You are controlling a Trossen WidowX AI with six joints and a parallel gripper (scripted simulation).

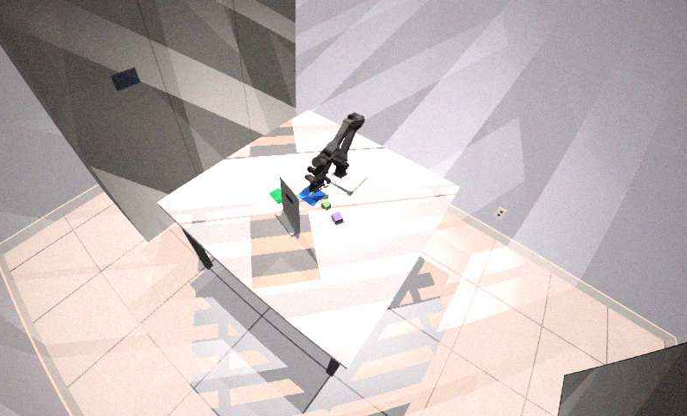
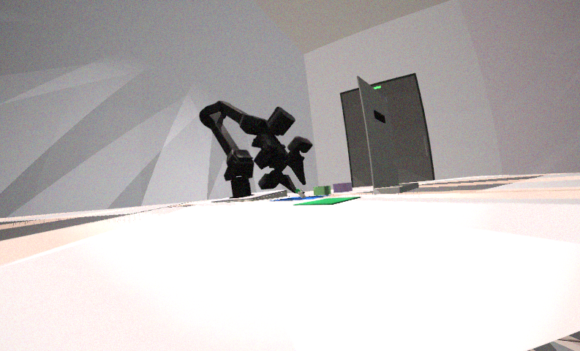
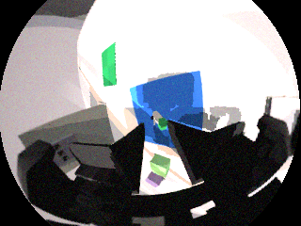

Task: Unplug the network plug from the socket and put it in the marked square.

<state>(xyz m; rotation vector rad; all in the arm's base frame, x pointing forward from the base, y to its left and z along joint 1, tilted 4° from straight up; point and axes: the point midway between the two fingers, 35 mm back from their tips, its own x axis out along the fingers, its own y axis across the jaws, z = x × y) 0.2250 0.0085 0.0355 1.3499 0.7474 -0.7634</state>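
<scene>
The network plug lies 1 cm below my gripper tip. The rest, counted from my gripper tip: purple block (2 cm ahead, 22 cm to the left, 1 cm below); then green block (12 cm to the left, 1 cm below); then blue square (2 cm below).
</scene>
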